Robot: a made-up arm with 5 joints. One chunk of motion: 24 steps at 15 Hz.
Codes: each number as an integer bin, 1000 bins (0 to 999) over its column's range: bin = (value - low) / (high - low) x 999, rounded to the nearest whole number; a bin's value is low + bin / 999 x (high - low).
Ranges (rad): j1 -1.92..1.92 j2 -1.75..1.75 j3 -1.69..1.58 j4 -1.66..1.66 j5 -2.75..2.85
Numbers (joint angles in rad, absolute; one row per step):
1: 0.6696 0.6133 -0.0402 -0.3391 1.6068
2: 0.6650 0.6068 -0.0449 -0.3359 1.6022
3: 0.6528 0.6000 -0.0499 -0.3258 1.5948
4: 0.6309 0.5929 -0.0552 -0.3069 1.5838
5: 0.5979 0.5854 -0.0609 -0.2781 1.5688
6: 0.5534 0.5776 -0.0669 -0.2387 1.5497
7: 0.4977 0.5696 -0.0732 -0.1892 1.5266
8: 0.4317 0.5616 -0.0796 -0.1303 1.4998
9: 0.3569 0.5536 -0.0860 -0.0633 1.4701
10: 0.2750 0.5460 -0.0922 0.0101 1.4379
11: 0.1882 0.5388 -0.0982 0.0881 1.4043
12: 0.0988 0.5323 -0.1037 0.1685 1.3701
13: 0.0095 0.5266 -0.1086 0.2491 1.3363
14: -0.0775 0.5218 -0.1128 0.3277 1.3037
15: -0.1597 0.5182 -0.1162 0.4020 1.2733
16: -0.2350 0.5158 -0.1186 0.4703 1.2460
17: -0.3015 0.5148 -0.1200 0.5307 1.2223
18: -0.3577 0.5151 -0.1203 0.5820 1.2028
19: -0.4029 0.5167 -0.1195 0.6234 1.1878
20: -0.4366 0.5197 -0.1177 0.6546 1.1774
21: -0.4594 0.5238 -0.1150 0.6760 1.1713
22: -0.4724 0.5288 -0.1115 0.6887 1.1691
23: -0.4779 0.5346 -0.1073 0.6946 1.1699
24: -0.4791 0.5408 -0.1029 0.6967 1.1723
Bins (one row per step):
1: 674 675 504 397 777
2: 673 673 503 398 776
3: 669 671 501 401 775
4: 664 669 499 407 773
5: 655 667 498 416 770
6: 643 664 496 428 767
7: 629 662 494 443 763
8: 612 660 492 460 758
9: 592 658 490 480 753
10: 571 655 488 503 747
11: 548 653 486 526 741
12: 525 651 485 550 735
13: 502 650 483 574 729
14: 479 648 482 598 723
15: 458 647 481 620 718
16: 438 647 480 641 713
17: 421 646 480 659 709
18: 406 647 480 675 705
19: 395 647 480 687 702
20: 386 648 480 696 701
21: 380 649 481 703 700
22: 377 650 482 707 699
23: 375 652 484 709 699
24: 375 654 485 709 700

